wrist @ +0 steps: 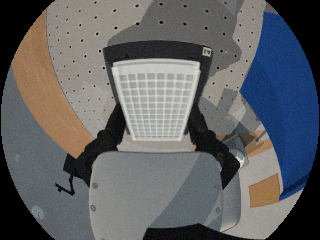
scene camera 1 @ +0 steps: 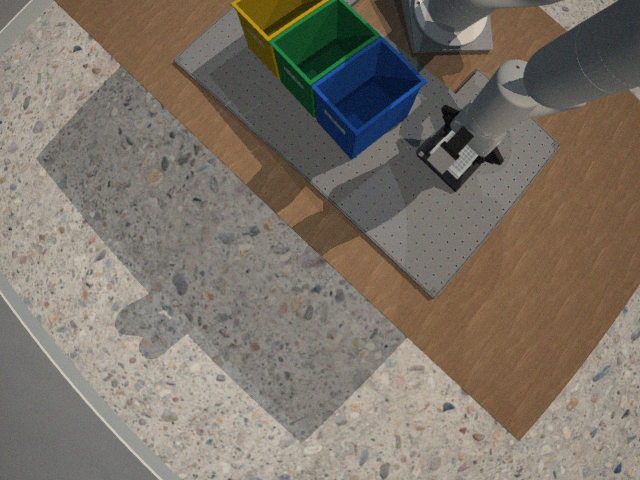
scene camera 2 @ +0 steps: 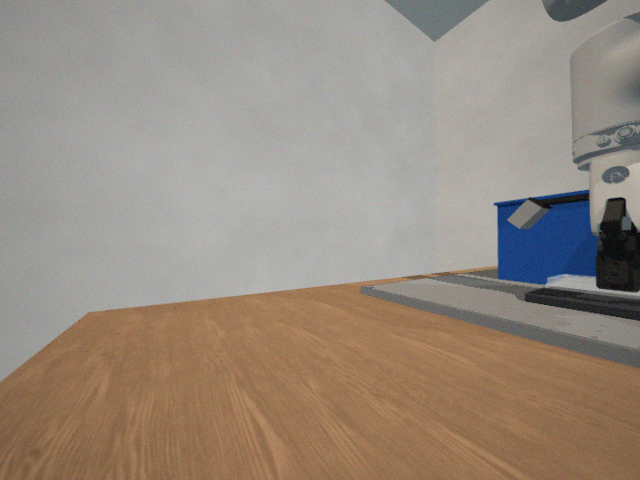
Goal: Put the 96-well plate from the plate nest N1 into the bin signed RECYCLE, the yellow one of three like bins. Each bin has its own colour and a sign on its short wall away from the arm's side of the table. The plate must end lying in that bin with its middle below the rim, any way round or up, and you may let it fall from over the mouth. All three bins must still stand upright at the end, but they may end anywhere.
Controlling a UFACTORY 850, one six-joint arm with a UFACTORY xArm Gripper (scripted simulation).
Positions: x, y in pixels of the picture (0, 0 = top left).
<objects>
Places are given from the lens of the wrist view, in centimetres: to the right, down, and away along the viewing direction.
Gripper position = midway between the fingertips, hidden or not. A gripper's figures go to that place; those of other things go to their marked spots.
gripper (wrist: 156, 111): 0, -1, 13
white 96-well plate (wrist: 160, 117): 0, 0, 13
black plate nest (wrist: 155, 48): 0, -7, 9
</objects>
